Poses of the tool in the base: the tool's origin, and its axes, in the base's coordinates. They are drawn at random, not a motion.
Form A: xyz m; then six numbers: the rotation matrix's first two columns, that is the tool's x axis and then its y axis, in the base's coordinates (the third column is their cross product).
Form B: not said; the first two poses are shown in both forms.
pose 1, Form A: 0.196 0.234 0.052 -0.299 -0.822 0.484 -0.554 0.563 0.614
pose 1, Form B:
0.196 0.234 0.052
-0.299 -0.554 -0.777
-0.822 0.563 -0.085
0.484 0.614 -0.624

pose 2, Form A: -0.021 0.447 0.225 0.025 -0.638 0.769 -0.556 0.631 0.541
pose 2, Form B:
-0.021 0.447 0.225
0.025 -0.556 -0.830
-0.638 0.631 -0.441
0.769 0.541 -0.339

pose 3, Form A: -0.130 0.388 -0.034 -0.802 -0.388 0.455 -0.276 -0.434 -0.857
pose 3, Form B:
-0.130 0.388 -0.034
-0.802 -0.276 0.530
-0.388 -0.434 -0.813
0.455 -0.857 0.241

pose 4, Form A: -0.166 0.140 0.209 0.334 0.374 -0.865 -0.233 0.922 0.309
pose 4, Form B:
-0.166 0.140 0.209
0.334 -0.233 0.913
0.374 0.922 0.098
-0.865 0.309 0.395

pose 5, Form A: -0.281 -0.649 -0.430 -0.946 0.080 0.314 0.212 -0.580 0.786
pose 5, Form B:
-0.281 -0.649 -0.430
-0.946 0.212 0.245
0.080 -0.580 0.810
0.314 0.786 0.532

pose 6, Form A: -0.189 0.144 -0.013 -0.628 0.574 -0.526 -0.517 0.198 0.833
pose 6, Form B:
-0.189 0.144 -0.013
-0.628 -0.517 0.582
0.574 0.198 0.795
-0.526 0.833 0.172

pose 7, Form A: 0.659 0.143 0.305 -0.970 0.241 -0.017 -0.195 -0.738 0.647
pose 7, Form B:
0.659 0.143 0.305
-0.970 -0.195 0.143
0.241 -0.738 0.631
-0.017 0.647 0.763

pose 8, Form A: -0.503 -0.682 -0.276 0.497 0.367 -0.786 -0.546 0.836 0.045
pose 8, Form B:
-0.503 -0.682 -0.276
0.497 -0.546 0.674
0.367 0.836 0.407
-0.786 0.045 0.616

